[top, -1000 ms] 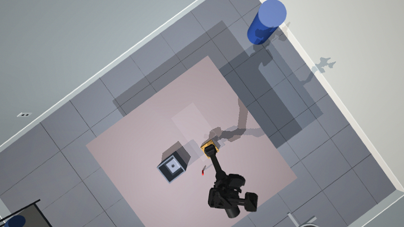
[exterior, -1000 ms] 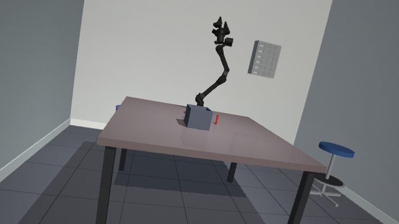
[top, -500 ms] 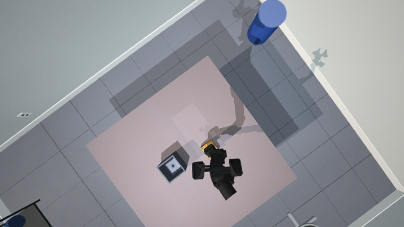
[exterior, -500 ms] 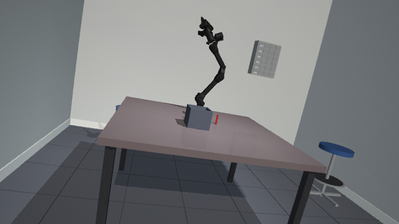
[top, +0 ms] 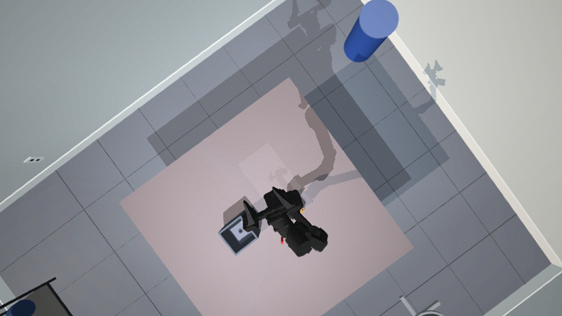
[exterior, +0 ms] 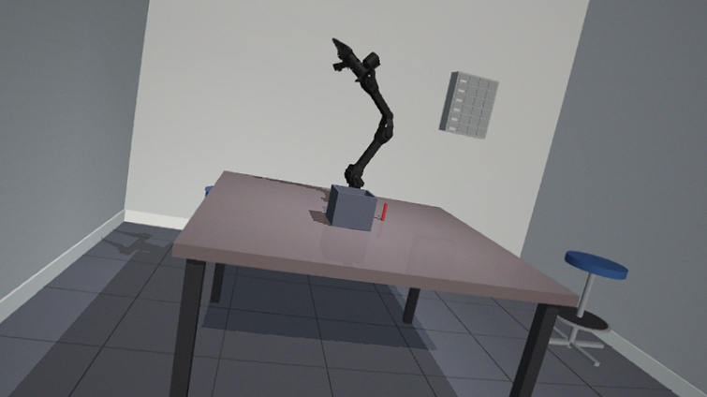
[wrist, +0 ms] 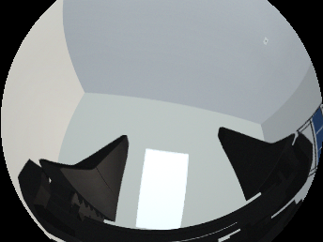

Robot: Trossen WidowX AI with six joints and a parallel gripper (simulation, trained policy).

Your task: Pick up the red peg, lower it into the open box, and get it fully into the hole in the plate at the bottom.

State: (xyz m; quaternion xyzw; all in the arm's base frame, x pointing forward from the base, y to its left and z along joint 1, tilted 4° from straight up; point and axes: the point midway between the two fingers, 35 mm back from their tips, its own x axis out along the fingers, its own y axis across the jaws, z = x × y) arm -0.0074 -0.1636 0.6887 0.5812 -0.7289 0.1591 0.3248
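My gripper tip is 200 mm short of the red peg, 340 mm to the right of it and 710 mm above it.
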